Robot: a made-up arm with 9 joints. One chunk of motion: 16 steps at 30 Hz.
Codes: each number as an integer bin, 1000 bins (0 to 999) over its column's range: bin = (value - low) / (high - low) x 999, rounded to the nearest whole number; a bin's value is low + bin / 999 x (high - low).
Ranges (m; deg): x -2.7..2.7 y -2.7..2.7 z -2.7..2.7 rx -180..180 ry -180..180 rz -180..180
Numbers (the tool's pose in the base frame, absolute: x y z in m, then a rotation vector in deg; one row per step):
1: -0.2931 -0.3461 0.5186 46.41 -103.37 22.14
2: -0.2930 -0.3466 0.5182 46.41 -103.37 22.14
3: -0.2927 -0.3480 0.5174 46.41 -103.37 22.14
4: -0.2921 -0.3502 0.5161 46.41 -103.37 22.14
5: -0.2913 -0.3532 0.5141 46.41 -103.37 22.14
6: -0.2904 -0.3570 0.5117 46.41 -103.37 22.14
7: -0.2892 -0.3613 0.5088 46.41 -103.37 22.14
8: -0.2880 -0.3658 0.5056 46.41 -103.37 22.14
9: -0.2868 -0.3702 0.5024 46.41 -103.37 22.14
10: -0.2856 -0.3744 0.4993 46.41 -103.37 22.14
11: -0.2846 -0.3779 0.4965 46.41 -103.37 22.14
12: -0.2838 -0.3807 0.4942 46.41 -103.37 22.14
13: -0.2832 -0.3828 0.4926 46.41 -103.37 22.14
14: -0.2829 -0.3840 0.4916 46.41 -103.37 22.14
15: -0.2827 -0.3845 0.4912 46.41 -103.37 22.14
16: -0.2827 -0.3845 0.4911 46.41 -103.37 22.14
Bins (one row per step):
1: 445 435 595 628 213 561
2: 445 435 595 628 213 561
3: 445 435 595 628 213 561
4: 445 435 595 628 213 561
5: 446 434 595 628 213 561
6: 446 433 594 628 213 561
7: 446 433 594 628 213 561
8: 446 432 593 628 213 561
9: 446 431 592 628 213 561
10: 447 430 592 628 213 561
11: 447 430 591 628 213 561
12: 447 429 591 628 213 561
13: 447 429 591 628 213 561
14: 447 428 590 628 213 561
15: 447 428 590 628 213 561
16: 447 428 590 628 213 561

